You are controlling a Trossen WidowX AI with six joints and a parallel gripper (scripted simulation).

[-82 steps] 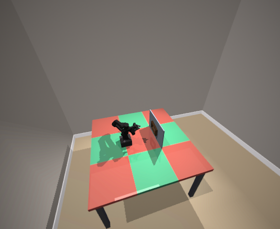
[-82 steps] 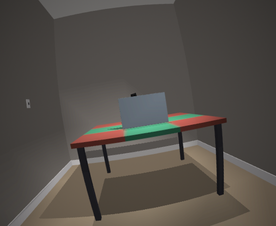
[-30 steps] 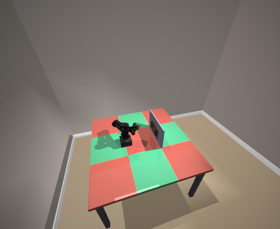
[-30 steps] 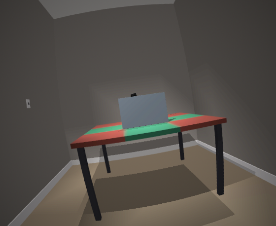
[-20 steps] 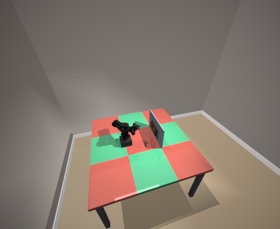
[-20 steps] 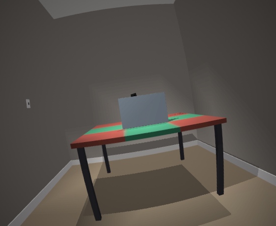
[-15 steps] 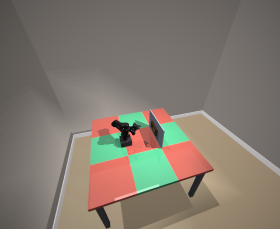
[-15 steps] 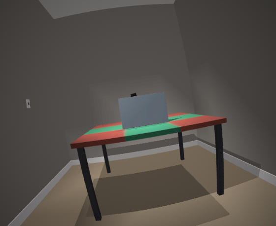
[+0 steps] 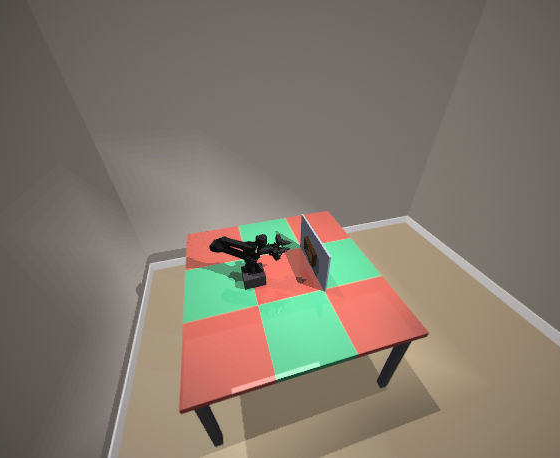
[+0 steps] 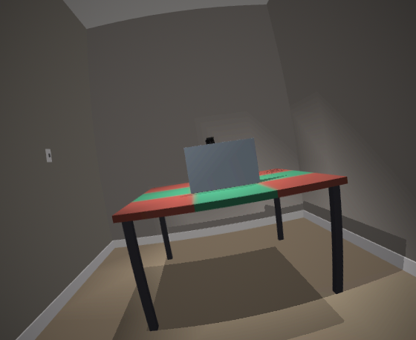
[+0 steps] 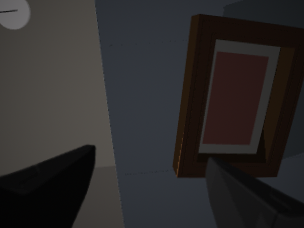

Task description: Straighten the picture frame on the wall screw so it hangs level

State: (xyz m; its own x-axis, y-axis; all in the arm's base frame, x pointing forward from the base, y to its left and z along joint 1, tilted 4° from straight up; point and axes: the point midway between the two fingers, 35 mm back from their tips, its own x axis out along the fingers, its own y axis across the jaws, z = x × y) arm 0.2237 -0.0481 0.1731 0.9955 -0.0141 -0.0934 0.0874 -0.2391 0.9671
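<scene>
My gripper tip is now 150 mm short of the picture frame, 20 mm to the right of it and 100 mm above it. Round my gripper tip: grey wall panel 160 mm ahead, 20 mm to the left, 110 mm below.
</scene>
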